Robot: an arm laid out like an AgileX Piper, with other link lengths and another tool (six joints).
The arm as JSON. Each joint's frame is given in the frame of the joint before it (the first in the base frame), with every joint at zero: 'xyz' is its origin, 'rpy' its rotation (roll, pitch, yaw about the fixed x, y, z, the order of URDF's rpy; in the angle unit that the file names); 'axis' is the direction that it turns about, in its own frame. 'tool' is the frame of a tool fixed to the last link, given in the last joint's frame.
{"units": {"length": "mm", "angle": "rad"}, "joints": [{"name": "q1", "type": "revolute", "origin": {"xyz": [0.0, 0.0, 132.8], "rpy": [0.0, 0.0, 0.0]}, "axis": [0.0, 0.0, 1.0]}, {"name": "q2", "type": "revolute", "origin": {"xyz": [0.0, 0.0, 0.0], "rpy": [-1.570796, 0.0, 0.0]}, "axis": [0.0, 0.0, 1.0]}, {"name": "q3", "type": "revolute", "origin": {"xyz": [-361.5, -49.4, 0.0], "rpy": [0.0, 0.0, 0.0]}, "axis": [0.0, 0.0, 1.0]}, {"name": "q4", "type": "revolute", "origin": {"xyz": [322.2, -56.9, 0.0], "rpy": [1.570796, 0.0, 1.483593]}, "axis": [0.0, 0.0, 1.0]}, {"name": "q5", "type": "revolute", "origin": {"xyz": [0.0, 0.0, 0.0], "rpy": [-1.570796, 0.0, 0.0]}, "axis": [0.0, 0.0, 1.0]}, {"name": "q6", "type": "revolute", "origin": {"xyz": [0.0, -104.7, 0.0], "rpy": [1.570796, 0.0, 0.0]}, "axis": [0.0, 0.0, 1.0]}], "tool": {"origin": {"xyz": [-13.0, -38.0, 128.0], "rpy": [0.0, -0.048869, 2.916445]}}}
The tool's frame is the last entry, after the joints.
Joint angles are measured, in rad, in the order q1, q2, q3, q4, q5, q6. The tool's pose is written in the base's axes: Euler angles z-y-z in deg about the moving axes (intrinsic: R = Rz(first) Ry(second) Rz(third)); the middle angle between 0 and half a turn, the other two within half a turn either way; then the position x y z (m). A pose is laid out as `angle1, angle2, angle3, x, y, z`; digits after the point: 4 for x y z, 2 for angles.
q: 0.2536, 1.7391, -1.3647, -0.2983, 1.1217, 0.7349
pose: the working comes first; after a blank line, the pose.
Where each joint sits with the arm in this pose, in the base's axes (m; each line is computed from the numbers above, not from the rounded line before):
q1: 0.0000 0.0000 0.1328
q2: 0.0000 0.0000 0.1328
q3: 0.1058 0.0274 0.4809
q4: 0.4162 0.1079 0.4160
q5: 0.4162 0.1079 0.4160
q6: 0.4406 0.0856 0.3167
the tool: 0.4678 0.0191 0.2034

-48.01, 163.83, 140.71, 0.4678, 0.0191, 0.2034
